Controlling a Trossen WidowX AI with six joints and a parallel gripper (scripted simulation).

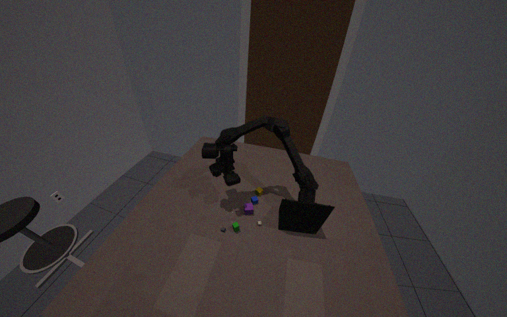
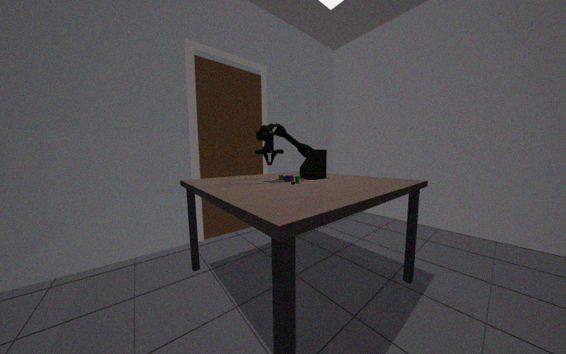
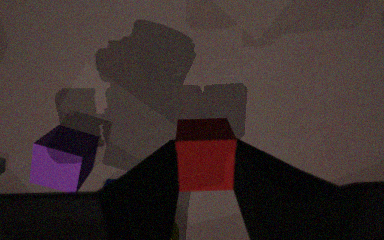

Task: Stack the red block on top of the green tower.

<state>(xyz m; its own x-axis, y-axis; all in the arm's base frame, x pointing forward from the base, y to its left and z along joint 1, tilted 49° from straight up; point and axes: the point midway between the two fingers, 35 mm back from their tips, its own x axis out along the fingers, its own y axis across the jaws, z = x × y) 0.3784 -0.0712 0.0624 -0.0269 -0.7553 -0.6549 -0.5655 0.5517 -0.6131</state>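
Right now my gripper tip is 20 cm to the right of the small grey cube, 12 cm above it and 2 cm past it. Also, from my gripper tip: blue block: 15 cm behind, 11 cm below, 1 cm to the left; red block: 1 cm above; purple block: 12 cm behind, 10 cm below, 7 cm to the left.
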